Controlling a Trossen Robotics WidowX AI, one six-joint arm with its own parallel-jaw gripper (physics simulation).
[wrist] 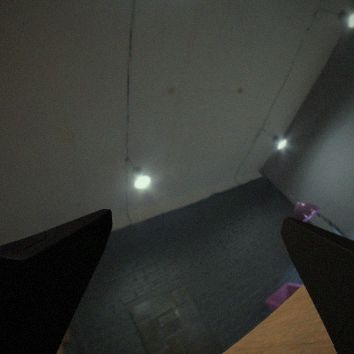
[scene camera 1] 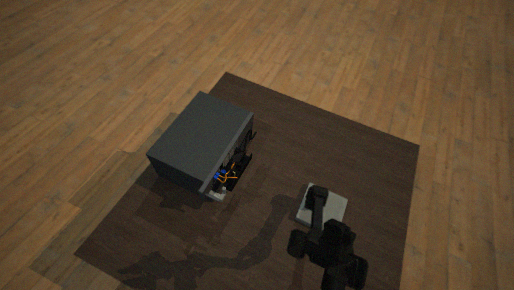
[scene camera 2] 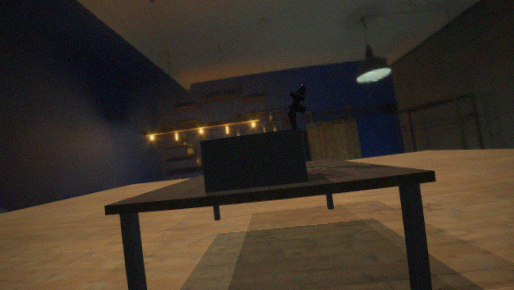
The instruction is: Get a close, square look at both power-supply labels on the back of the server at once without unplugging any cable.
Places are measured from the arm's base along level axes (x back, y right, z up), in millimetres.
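Pixels of known places: gripper, fingertip midpoint: (wrist: 198,222) (scene camera 1: 306,259) (scene camera 2: 304,85); arm's base, link origin: (scene camera 1: 312,204).
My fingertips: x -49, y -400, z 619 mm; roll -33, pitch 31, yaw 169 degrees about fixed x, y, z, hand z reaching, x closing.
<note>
Ahead of a thing's pixels: the offset from my fingertips to its top centre. "*": to the spot under its first point. Level surfaces: height alone.
The server (scene camera 1: 197,135) (scene camera 2: 255,161) is a dark grey box on the table's left half in the first scene view. Its back faces right there, with orange cables {* dz -402, dx -320, dy +271 mm} (scene camera 1: 232,177), blue plugs {dz -434, dx -402, dy +258 mm} (scene camera 1: 216,176) and black cables. The power-supply labels cannot be made out; the second scene view shows a plain dark side. My gripper (wrist: 198,222) is open and empty in the wrist view, pointing up at the ceiling and far wall, away from the server, which does not show there. My arm stands raised to the right of the server in the first scene view, and its top is small and dark in the second.
The arm's pale base plate (scene camera 1: 334,204) lies on the dark table {dz -653 mm} (scene camera 1: 320,130) (scene camera 2: 165,197), apart from the server. A small whitish piece {* dz -505, dx -367, dy +212 mm} (scene camera 1: 217,194) sits by the server's near back corner. A lamp (scene camera 2: 374,70) hangs at the upper right of the second scene view.
</note>
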